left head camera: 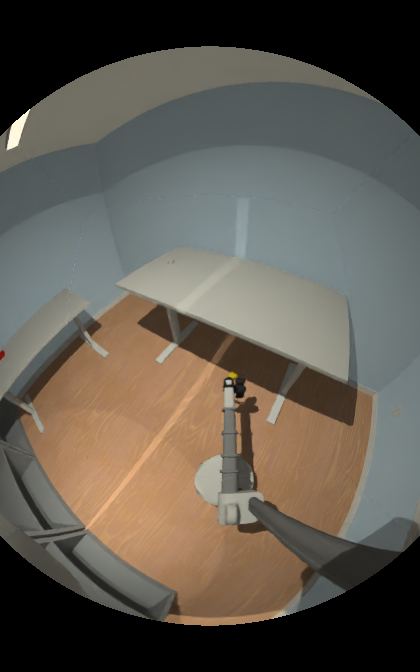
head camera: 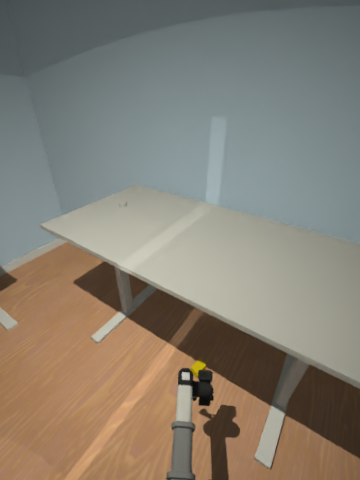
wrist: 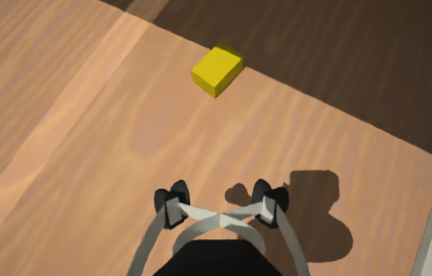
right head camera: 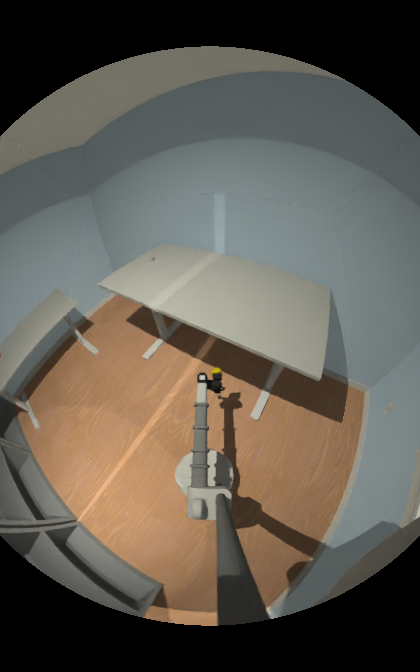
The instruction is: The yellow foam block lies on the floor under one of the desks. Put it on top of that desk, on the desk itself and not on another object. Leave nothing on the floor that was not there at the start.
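Frame: origin at the robot's base, x left, y back, z up, level; millimetres.
Seen in the pictures: gripper, between the fingertips: (wrist: 221, 195).
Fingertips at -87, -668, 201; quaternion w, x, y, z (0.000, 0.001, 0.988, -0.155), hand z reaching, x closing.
Pixels of each thing's middle, then the offset from my fingertips to it, as dx, dy, dz. "pt": a spot on its surface instead. Level surfaces: height alone.
- yellow foam block, middle of its body: (wrist: 217, 69) (head camera: 198, 367) +5, -270, -206
- large desk, height of its surface: dz +722
- large desk's right leg foot, a spot on its surface: (head camera: 270, 437) pt -379, +90, -203
The yellow foam block (head camera: 198, 367) (left head camera: 233, 375) (right head camera: 216, 371) (wrist: 217, 69) lies on the wooden floor at the edge of the desk's shadow, near the long front side of the large desk (head camera: 240, 265) (left head camera: 265, 305) (right head camera: 245, 300). My gripper (wrist: 221, 195) is open, with its two dark fingertips apart and nothing between them. In the wrist view it points down over the floor, and the block lies beyond the fingertips, toward the top of the view. In the head views the wrist hides the fingers and the block shows right beside the wrist.
The large desk's right leg foot (head camera: 270, 437) (left head camera: 276, 410) (right head camera: 260, 404) stands right of the arm, its left leg foot (head camera: 107, 327) to the left. A second desk (left head camera: 40, 325) (right head camera: 35, 325) with a red object (left head camera: 1, 355) stands at the left. Grey shelving (left head camera: 55, 490) is at the lower left.
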